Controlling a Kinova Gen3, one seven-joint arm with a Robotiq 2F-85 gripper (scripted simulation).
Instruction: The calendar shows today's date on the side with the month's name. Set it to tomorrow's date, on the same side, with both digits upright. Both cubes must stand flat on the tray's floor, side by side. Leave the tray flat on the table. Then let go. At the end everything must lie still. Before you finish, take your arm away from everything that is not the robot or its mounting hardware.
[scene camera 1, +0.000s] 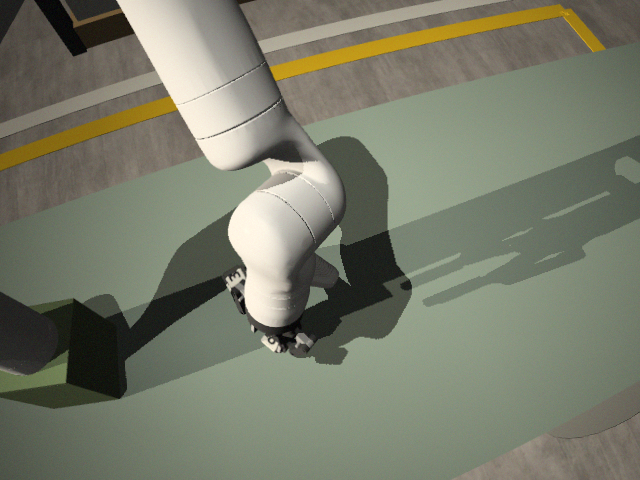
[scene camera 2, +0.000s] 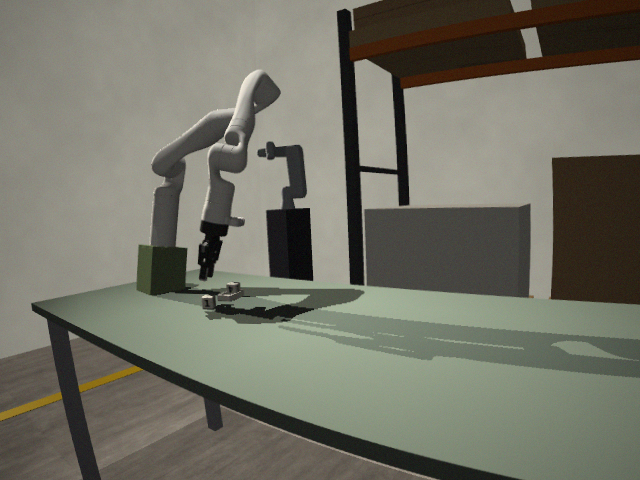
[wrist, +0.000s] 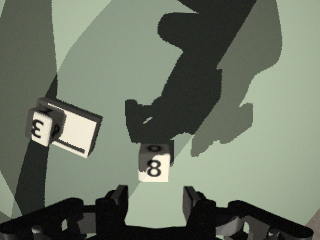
Labels:
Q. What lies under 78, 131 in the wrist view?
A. A white tray.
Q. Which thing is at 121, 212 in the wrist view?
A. The gripper.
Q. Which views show the gripper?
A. Scene camera 1, scene camera 2 and the wrist view: all of them.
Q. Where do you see the gripper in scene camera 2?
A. At 205, 278

